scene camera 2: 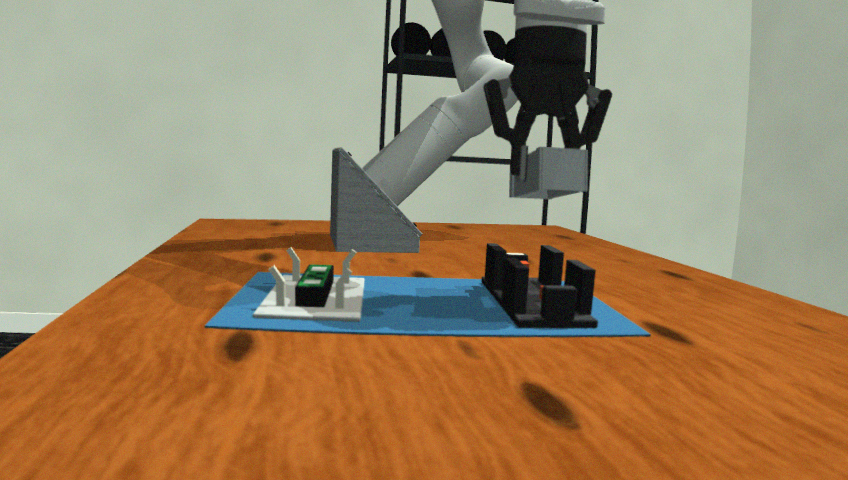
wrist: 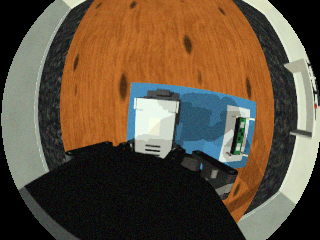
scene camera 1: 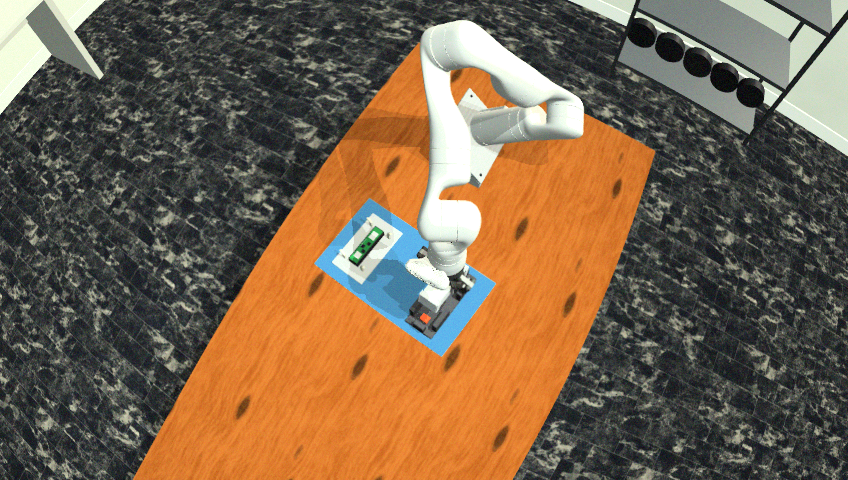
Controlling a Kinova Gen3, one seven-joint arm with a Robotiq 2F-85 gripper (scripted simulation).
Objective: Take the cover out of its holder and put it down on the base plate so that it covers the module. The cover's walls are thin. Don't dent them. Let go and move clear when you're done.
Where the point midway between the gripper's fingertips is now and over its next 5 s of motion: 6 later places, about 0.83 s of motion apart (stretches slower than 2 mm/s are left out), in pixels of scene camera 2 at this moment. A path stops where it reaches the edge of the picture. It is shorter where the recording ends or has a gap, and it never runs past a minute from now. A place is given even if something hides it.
The gripper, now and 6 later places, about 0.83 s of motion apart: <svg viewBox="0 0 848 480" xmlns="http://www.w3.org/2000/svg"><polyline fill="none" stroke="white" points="543,182 471,195 378,211 317,226 316,243 316,245 317,255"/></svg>
